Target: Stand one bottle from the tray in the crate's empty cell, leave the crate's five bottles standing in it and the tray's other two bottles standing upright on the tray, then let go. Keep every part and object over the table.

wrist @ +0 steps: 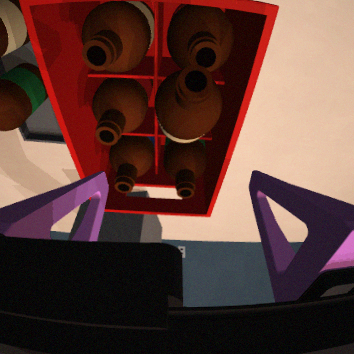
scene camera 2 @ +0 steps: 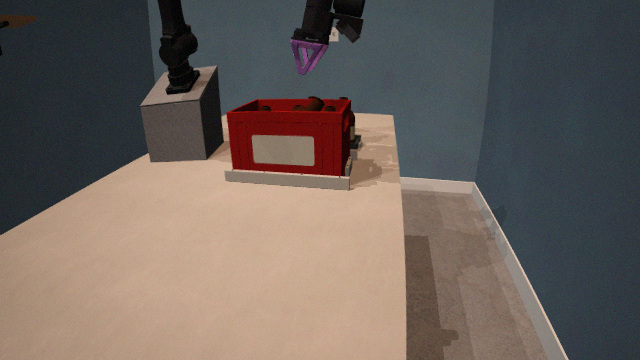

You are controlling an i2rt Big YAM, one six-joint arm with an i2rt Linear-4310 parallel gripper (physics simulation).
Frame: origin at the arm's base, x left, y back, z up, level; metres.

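Seen in the pictures: gripper, fingertip midpoint: (wrist: 178, 178) (scene camera 2: 305, 72); arm's base at its link origin: (scene camera 2: 183, 83).
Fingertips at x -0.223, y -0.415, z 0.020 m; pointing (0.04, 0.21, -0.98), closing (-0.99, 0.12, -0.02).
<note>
Offsets run from my fingertips to a thing's top centre. "spot": to the spot under its first point. Level surfaces: height alone.
The red crate {dx +0.038, dy +0.037, dz -0.083 m} (scene camera 2: 332, 150) (wrist: 247, 100) has brown bottles in all six cells in the wrist view. The bottle (wrist: 189, 107) in the middle right cell leans, its neck pointing opposite to the others'; a brown bottle shape {spot: dx -0.028, dy -0.023, dz -0.071 m} (scene camera 2: 315, 103) rises above the rim in the scene view. The other five bottles appear upright; their bases are hidden. My gripper (scene camera 2: 302, 74) (wrist: 178, 178) is open and empty, above the crate and clear of the bottles. On the dark tray {dx +0.266, dy -0.022, dz -0.233 m} (scene camera 2: 356, 143) (wrist: 42, 122) beside the crate, a cream-labelled bottle {spot: dx +0.209, dy -0.098, dz -0.200 m} (wrist: 12, 27) and a green-labelled bottle {spot: dx +0.232, dy -0.012, dz -0.177 m} (wrist: 22, 95) appear upright, partly in view.
A light grey ledge {spot: dx -0.066, dy +0.045, dz -0.241 m} (scene camera 2: 287, 179) runs along the crate's foot on the table {dz -0.258 m} (scene camera 2: 225, 260). The grey pedestal (scene camera 2: 175, 131) with the arm's base stands left of the crate in the scene view. The table's right edge lies a short way beyond the tray.
</note>
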